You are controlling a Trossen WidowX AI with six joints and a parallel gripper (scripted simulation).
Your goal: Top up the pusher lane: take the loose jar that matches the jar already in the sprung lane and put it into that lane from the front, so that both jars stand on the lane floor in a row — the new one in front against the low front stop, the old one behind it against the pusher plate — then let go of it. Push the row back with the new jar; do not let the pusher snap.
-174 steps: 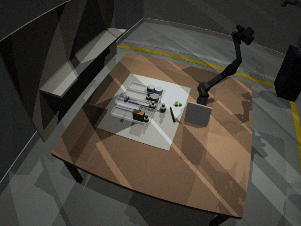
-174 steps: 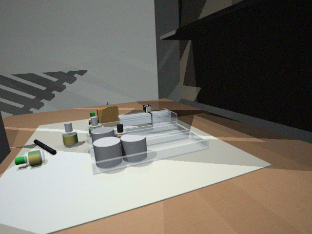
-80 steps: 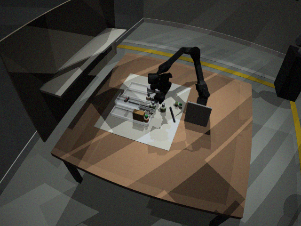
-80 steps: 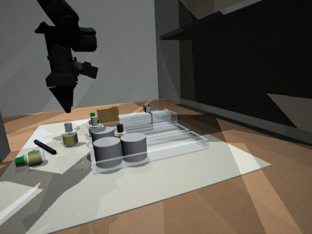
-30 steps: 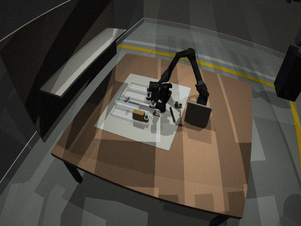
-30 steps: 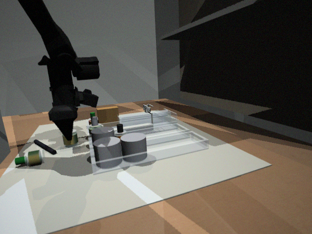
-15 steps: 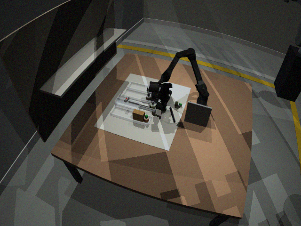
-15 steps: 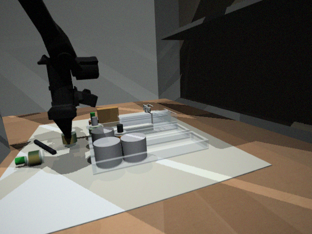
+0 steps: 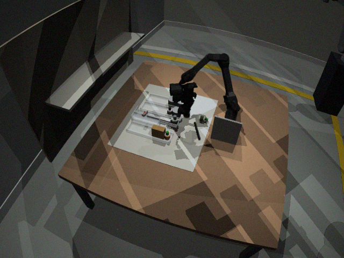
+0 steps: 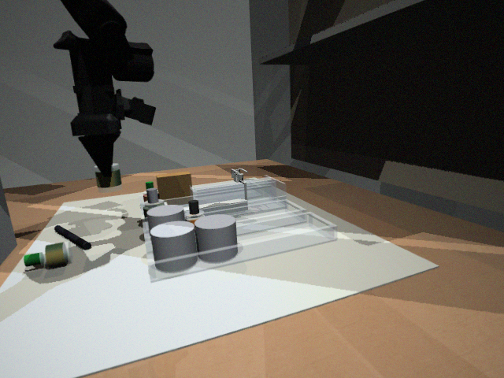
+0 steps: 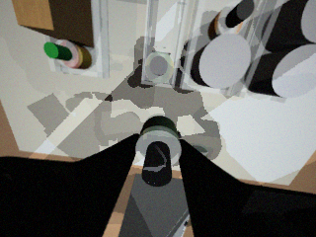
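My gripper tip is now 8 cm past the black stick, 2 cm to the right of it and 11 cm above it. From my gripper tip the other things lie so: pusher plate: 18 cm ahead, 3 cm to the left, 6 cm below; clear rack: 22 cm ahead, 2 cm to the left, 9 cm below; brown box: 13 cm ahead, 13 cm to the left, 7 cm below.
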